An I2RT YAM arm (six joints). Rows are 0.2 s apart.
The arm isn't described. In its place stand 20 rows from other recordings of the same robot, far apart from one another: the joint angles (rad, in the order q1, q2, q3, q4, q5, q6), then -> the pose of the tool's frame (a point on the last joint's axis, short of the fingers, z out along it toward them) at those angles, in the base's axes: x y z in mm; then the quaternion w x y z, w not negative.
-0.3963 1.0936 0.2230 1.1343 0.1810 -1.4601 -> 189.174, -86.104, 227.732, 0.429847, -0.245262, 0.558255, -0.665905
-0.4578 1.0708 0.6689 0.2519 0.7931 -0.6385 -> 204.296, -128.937, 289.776, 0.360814, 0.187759, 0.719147, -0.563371
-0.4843 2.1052 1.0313 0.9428 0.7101 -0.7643 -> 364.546, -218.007, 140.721, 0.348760, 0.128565, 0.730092, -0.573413
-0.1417 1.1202 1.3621 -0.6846 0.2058 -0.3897 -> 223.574, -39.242, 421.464, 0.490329, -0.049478, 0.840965, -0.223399
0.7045 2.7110 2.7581 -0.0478 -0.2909 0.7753 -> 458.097, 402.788, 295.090, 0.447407, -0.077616, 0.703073, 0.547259
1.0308 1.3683 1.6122 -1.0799 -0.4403 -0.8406 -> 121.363, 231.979, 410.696, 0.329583, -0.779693, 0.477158, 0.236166
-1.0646 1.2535 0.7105 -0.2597 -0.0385 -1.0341 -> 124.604, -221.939, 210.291, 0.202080, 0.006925, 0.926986, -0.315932
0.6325 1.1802 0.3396 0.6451 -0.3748 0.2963 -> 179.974, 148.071, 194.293, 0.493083, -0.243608, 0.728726, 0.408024
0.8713 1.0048 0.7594 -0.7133 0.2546 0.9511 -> 131.106, 141.889, 246.251, 0.278802, 0.075949, 0.943537, 0.161983
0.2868 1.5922 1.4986 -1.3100 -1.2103 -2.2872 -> 268.338, 113.872, 328.929, 0.514182, -0.800063, 0.183872, 0.248408
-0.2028 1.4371 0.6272 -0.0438 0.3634 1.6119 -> 259.673, -66.314, 158.232, 0.372558, 0.764677, 0.517220, 0.094621
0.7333 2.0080 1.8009 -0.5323 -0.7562 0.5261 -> 323.701, 324.494, 293.695, 0.104442, -0.236201, 0.830243, 0.493962
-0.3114 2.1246 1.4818 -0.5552 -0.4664 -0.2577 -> 413.698, -116.340, 140.674, 0.236804, -0.017143, 0.956884, 0.167341
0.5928 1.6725 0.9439 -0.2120 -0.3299 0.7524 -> 269.744, 195.610, 170.781, 0.141857, 0.024036, 0.938933, 0.312576
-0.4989 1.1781 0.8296 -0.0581 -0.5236 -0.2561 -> 242.108, -111.647, 288.676, 0.573342, -0.043535, 0.818142, 0.005231
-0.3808 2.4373 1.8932 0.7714 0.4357 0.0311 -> 519.319, -224.088, 232.900, 0.729182, 0.289860, 0.560209, -0.265406
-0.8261 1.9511 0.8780 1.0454 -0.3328 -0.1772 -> 276.457, -282.769, 169.024, 0.659989, 0.115899, 0.706863, -0.226553
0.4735 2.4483 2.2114 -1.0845 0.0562 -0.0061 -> 447.974, 227.285, 176.887, 0.127402, -0.232177, 0.964292, 0.001671
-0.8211 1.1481 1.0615 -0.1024 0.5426 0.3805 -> 166.166, -205.452, 373.220, 0.553954, 0.560592, 0.515929, -0.335693
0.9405 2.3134 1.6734 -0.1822 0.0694 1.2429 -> 299.869, 406.834, 129.571, 0.197096, 0.152651, 0.917681, 0.309374
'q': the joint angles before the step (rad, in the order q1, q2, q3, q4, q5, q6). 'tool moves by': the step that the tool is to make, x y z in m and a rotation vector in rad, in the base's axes. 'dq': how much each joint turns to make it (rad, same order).
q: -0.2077, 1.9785, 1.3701, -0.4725, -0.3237, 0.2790
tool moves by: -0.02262, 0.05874, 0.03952, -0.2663, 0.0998, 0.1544
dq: 0.1621, -0.1262, 0.0149, -0.2296, 0.2526, -0.1151
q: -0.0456, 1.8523, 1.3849, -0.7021, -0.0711, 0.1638
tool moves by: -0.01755, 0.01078, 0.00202, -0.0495, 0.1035, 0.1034
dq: 0.0298, -0.0302, -0.0141, -0.1232, 0.0244, -0.0873
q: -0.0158, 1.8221, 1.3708, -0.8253, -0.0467, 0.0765
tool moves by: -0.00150, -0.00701, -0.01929, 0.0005, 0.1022, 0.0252
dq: -0.0203, 0.0507, -0.0019, -0.0518, -0.0088, -0.0447
